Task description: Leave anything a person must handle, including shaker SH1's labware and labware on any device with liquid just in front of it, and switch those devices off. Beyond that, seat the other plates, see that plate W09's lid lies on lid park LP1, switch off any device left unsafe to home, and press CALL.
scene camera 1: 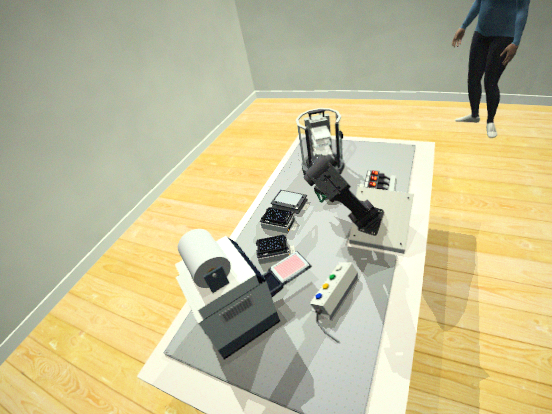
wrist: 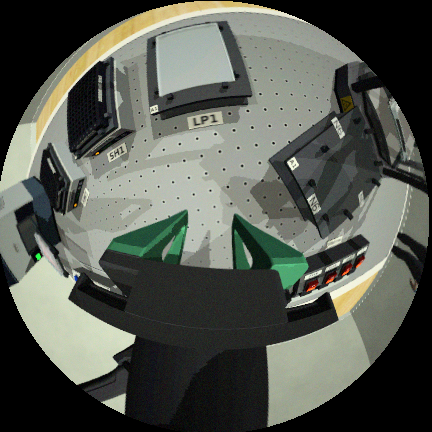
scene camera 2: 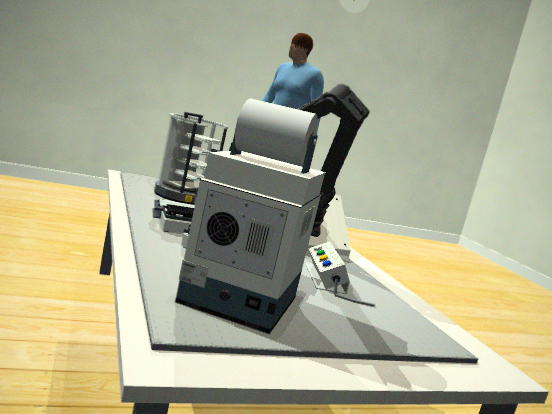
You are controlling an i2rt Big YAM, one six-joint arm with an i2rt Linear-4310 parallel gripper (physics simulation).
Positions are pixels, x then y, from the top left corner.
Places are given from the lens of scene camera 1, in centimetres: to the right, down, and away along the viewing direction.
button box [scene camera 1: 330,296]: 20, 33, 112
plate hotel [scene camera 1: 310,122]: 19, -46, 166
sealer [scene camera 1: 220,335]: -18, 43, 100
The marked spots on the plate hotel and the sealer are 116 cm apart.
